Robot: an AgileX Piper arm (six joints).
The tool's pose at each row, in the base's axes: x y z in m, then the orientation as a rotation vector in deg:
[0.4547 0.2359 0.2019 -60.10 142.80 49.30]
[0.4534 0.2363 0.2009 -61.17 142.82 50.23]
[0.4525 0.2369 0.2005 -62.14 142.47 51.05]
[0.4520 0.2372 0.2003 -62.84 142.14 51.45]
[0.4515 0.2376 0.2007 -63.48 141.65 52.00]
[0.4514 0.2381 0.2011 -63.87 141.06 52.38]
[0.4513 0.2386 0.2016 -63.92 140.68 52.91]
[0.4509 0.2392 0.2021 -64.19 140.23 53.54]
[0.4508 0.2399 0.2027 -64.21 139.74 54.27]
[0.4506 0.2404 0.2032 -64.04 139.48 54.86]
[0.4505 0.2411 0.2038 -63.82 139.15 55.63]
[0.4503 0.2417 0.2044 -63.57 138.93 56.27]
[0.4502 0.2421 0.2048 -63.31 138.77 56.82]
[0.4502 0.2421 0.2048 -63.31 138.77 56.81]
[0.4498 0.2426 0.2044 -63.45 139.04 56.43]
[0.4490 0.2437 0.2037 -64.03 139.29 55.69]
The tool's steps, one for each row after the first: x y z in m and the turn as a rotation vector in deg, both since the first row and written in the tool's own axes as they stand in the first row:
[0.0012 0.0008 0.0010 -0.90 0.54 -0.35]
[0.0016 0.0016 0.0016 -1.67 0.74 -0.85]
[0.0019 0.0020 0.0019 -2.09 0.84 -1.29]
[0.0019 0.0028 0.0019 -2.59 0.78 -1.74]
[0.0015 0.0033 0.0019 -2.90 0.51 -2.15]
[0.0010 0.0038 0.0018 -3.26 0.24 -2.26]
[0.0007 0.0047 0.0018 -3.74 0.03 -2.49]
[0.0001 0.0054 0.0017 -4.23 -0.34 -2.60]
[-0.0003 0.0060 0.0017 -4.60 -0.62 -2.53]
[-0.0009 0.0067 0.0016 -5.08 -0.99 -2.43]
[-0.0013 0.0074 0.0015 -5.46 -1.28 -2.29]
[-0.0017 0.0079 0.0015 -5.79 -1.52 -2.12]
[-0.0017 0.0079 0.0015 -5.78 -1.52 -2.13]
[-0.0015 0.0083 0.0021 -5.55 -1.25 -2.14]
[-0.0012 0.0092 0.0033 -5.17 -0.77 -2.45]

